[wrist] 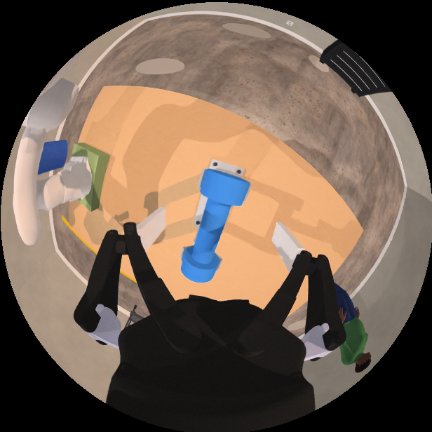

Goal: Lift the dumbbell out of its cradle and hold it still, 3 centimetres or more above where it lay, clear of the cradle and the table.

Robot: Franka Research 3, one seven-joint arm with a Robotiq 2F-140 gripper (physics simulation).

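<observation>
The blue dumbbell (212, 222) lies in its cradle near the middle of the wrist view, with its handle running from upper right to lower left. The light grey cradle (228, 166) shows beyond the far head and along the left side of the handle; the rest is hidden under the dumbbell. My gripper (220, 224) is wide open and empty. Its two pale finger pads stand apart to the left and right of the dumbbell, and neither touches it. How high the fingers are above the handle is hard to tell.
The cradle rests on the orange table top (300, 200). At the left, the pale robot arm (30, 185) stands on a green base block (100, 177) at the table's edge. A black slatted object (356, 69) is far off at the upper right. A person in green (354, 340) shows at the lower right.
</observation>
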